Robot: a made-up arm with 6 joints.
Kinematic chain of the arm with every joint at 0, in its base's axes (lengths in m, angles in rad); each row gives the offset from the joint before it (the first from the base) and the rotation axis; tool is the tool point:
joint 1: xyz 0 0 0.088 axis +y
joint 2: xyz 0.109 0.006 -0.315 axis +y
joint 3: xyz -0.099 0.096 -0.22 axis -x
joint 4: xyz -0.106 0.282 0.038 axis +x
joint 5: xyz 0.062 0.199 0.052 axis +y
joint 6: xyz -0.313 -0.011 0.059 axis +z
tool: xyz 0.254 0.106 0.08
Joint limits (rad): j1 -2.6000..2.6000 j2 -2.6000..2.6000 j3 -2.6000..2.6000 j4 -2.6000..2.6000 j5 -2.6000..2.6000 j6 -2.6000..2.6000
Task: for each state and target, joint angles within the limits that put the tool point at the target. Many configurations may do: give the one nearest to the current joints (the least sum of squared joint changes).
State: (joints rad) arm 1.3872 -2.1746 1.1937 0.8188 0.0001 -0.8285
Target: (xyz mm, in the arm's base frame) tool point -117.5 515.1 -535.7
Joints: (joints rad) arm 1.2759 -2.0491 1.1576 0.5738 -0.0657 -0.3759
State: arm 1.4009 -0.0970 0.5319 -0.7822 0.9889 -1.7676
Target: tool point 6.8 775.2 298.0
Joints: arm 2.0013 0.4121 0.1034 -0.8720 0.8092 -2.6000
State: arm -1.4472 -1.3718 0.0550 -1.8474 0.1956 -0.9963
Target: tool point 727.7 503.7 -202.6
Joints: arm -0.7824 -0.9851 0.1969 -2.0551 -0.0322 -0.9395
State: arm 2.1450 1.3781 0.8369 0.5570 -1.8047 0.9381
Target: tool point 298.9 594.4 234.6
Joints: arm 2.2605 1.9397 0.9654 0.7013 -1.6810 0.1085
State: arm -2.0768 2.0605 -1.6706 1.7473 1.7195 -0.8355
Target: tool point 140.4 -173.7 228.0
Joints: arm -2.3097 2.4173 -2.0341 1.6569 1.6131 -0.3990
